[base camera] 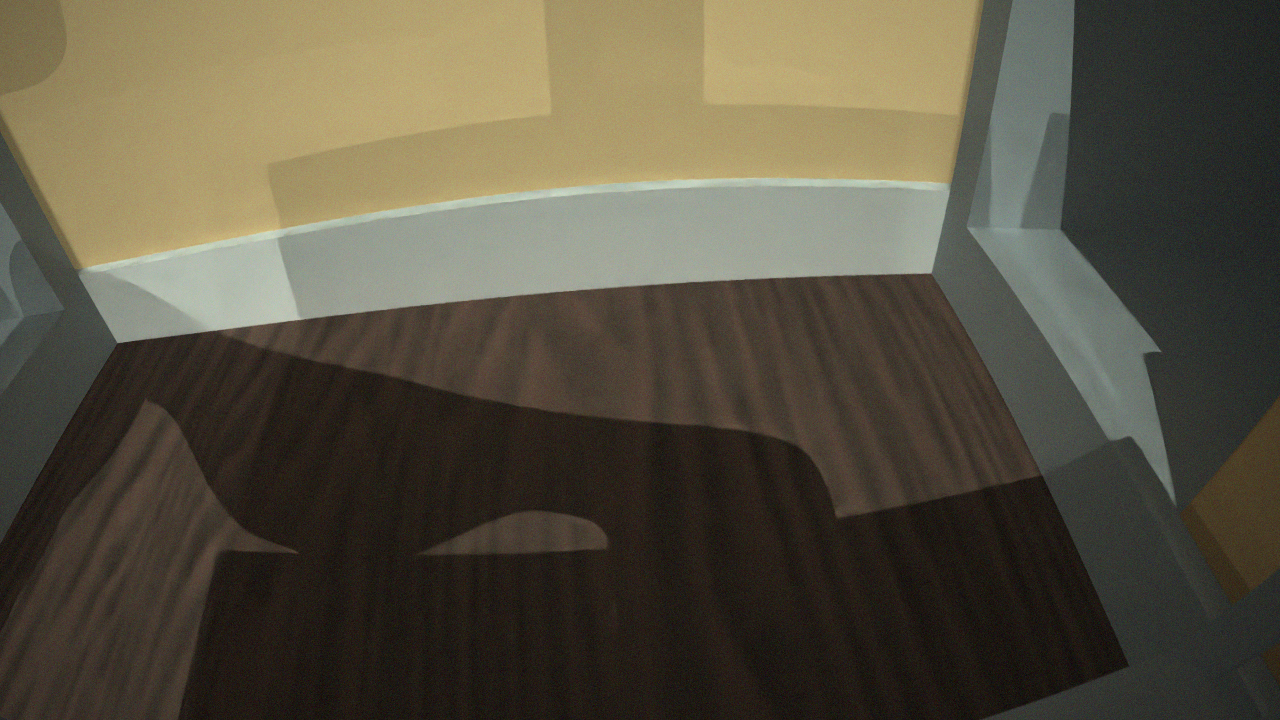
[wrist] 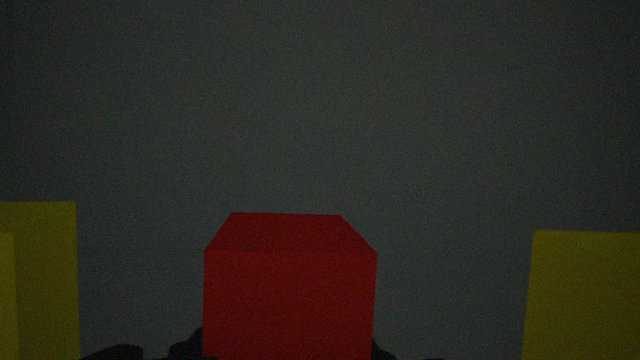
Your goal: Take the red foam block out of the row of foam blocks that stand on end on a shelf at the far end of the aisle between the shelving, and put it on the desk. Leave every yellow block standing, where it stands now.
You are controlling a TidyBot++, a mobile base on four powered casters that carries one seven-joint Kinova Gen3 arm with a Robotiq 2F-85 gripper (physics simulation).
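Places are measured from the arm's base along level axes (x right, y ahead, z up), in centimetres.
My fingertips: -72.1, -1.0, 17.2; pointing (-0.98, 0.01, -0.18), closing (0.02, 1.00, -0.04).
Ahead of a thing's pixels: the offset from my fingertips to its top centre, as dx, dy, dz. "*": to the spot under its first point. Level surfaces: height alone.
The red foam block @(+2.8, +0.0, +5.6) (wrist: 289, 300) stands upright at the bottom middle of the wrist view; its top and near face show, its lower part is cut off. My gripper (wrist: 285, 341) is shut on the red block, with small dark parts of the fingers showing at its left and right sides. The fingertips themselves are hidden or out of view. One yellow block @(* +1.6, -8.7, +3.1) (wrist: 47, 280) stands to the left, apart from the red block. Another yellow block @(* +4.7, +9.2, +4.0) (wrist: 582, 295) stands to the right, also apart from it. The desk does not show in either view.
A dark grey surface fills the background of the wrist view. In the base camera view, a yellow wall (base camera: 402, 71) with a pale baseboard (base camera: 626, 232) stands across the end of the dark wood floor @(dz -56.9) (base camera: 671, 358). Grey shelving (base camera: 1011, 322) stands at the right, and more at the left edge.
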